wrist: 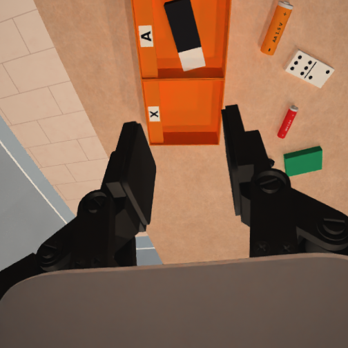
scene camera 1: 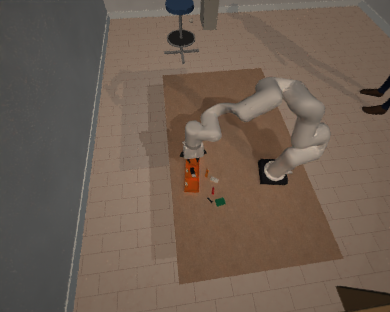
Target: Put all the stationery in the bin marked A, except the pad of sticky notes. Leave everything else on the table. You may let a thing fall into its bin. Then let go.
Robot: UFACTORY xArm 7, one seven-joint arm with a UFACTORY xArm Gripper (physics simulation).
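Frame: origin at the arm's base, x back, y right, z up, level; millimetres.
Seen in the pictures: gripper, fingertip midpoint: [scene camera 1: 193, 160]; arm's base, origin of the base link: [scene camera 1: 274, 170].
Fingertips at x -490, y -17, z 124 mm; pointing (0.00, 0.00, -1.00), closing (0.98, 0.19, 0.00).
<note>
Pixels of each thing's middle, then the offset from my fingertips to it.
- black eraser with a white end, body centre: [scene camera 1: 192, 172] dx +0, dy -2, dz -164 mm
- green block, body centre: [scene camera 1: 220, 201] dx +167, dy -174, dz -173 mm
- small thin dark thing, body centre: [scene camera 1: 209, 200] dx +107, dy -166, dz -173 mm
- bin marked X, body centre: [scene camera 1: 192, 171] dx -4, dy +3, dz -158 mm
- orange AA battery, body centre: [scene camera 1: 207, 172] dx +87, dy +5, dz -171 mm
- white domino, body centre: [scene camera 1: 214, 179] dx +133, dy -37, dz -174 mm
- smaller red battery, body centre: [scene camera 1: 213, 190] dx +126, dy -107, dz -173 mm
A black eraser with a white end [scene camera 1: 193, 172] [wrist: 186, 30] lies inside the orange bin marked A [wrist: 150, 62]. My gripper [scene camera 1: 193, 160] [wrist: 185, 137] is partly open and empty, above the row of bins. In the wrist view its fingertips show near the bin marked X, below bin A. A green block [scene camera 1: 220, 202] [wrist: 304, 161], which looks like the pad of sticky notes, lies on the brown surface outside the bins. A small thin dark thing [scene camera 1: 210, 200] lies beside it in the scene view, too small to identify.
The bin marked X [scene camera 1: 192, 186] [wrist: 154, 131] adjoins bin A. Outside the bins lie an orange AA battery [scene camera 1: 207, 173] [wrist: 276, 29], a white domino [scene camera 1: 214, 179] [wrist: 310, 68] and a smaller red battery [scene camera 1: 213, 190] [wrist: 287, 122]. The arm's black base [scene camera 1: 263, 178] stands to the right.
</note>
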